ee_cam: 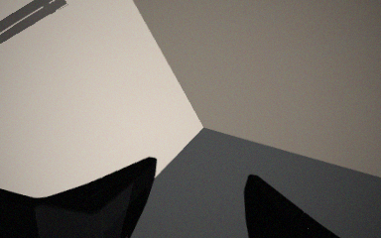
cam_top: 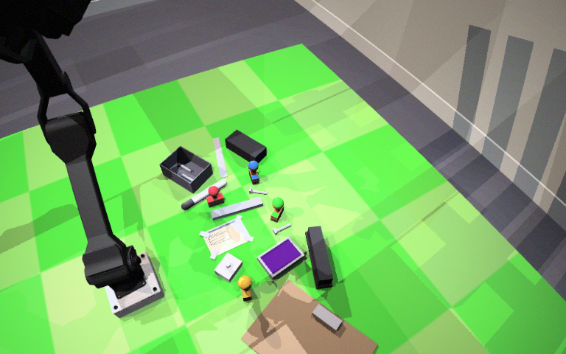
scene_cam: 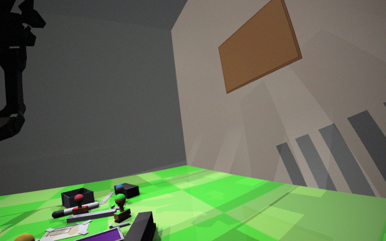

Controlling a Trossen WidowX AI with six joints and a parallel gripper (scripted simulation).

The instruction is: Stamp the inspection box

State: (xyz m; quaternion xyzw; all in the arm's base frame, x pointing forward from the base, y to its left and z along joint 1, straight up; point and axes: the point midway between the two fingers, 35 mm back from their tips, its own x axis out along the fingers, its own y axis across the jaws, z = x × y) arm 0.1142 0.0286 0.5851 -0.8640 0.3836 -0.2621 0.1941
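My gripper tip is now 23 cm short of the green-knobbed PASS stamp, 2 cm to the left of it and 61 cm above it. Round my gripper tip: red stamp (12 cm ahead, 10 cm to the left, 61 cm below); grey block (6 cm ahead, 8 cm to the right, 62 cm below); orange stamp (7 cm ahead, 14 cm to the right, 61 cm below).
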